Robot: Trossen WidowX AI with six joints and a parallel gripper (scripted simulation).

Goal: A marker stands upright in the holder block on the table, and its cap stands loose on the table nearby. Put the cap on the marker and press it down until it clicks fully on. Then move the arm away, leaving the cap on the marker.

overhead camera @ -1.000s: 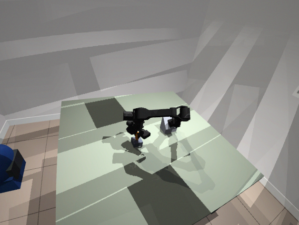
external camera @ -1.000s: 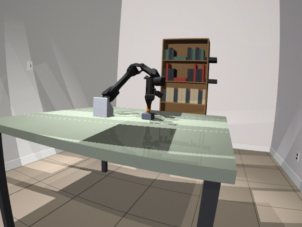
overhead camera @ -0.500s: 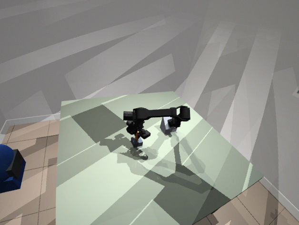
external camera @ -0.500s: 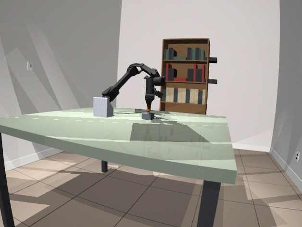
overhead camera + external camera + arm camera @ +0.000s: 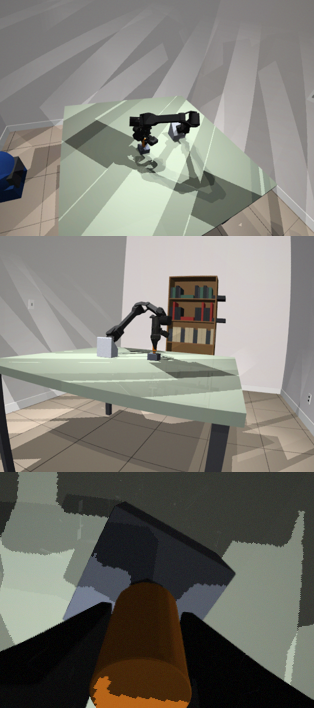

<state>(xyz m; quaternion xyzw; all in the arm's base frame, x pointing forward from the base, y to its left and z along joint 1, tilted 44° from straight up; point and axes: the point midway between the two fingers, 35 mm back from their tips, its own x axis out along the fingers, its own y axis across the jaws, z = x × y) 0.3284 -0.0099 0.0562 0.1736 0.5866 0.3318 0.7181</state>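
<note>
Right now the orange cap is 10 mm above my gripper tip. Also, from my gripper tip: holder block (50 mm below).
</note>
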